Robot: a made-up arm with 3 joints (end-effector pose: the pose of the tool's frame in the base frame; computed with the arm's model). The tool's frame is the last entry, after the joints.
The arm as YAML. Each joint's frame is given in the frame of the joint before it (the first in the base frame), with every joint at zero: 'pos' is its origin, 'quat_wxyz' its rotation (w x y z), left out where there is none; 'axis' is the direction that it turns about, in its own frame. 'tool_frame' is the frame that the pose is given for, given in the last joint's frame.
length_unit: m
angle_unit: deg
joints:
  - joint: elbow
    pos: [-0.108, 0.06, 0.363]
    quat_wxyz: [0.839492, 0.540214, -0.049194, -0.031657]
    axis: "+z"
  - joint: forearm
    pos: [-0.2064, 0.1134, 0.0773]
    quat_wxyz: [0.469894, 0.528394, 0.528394, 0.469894]
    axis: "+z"
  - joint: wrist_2
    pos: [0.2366, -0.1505, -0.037]
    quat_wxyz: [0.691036, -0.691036, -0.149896, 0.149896]
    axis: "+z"
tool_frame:
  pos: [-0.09, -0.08, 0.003]
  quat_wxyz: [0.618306, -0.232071, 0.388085, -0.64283]
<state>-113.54 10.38 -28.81</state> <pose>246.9 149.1 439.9 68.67 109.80 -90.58</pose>
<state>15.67 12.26 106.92</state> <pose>-412.0 216.2 720.7 28.55 -108.13 39.91</pose>
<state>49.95 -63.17 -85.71</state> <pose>-333.4 96.6 64.3 -1.02 19.37 -48.38</pose>
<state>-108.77 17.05 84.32</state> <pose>343.2 -28.9 405.1 20.91 7.55 -49.72</pose>
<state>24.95 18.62 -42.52</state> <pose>-460.5 221.9 462.4 46.18 36.94 19.46</pose>
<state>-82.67 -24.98 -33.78</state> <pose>20.3 296.7 552.3 28.04 111.04 -54.15</pose>
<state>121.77 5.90 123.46</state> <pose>-385.7 -102.0 -36.5 -11.03 102.52 -69.85</pose>
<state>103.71 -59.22 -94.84</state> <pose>-51.1 32.0 -27.9 13.10 -19.21 -25.34</pose>
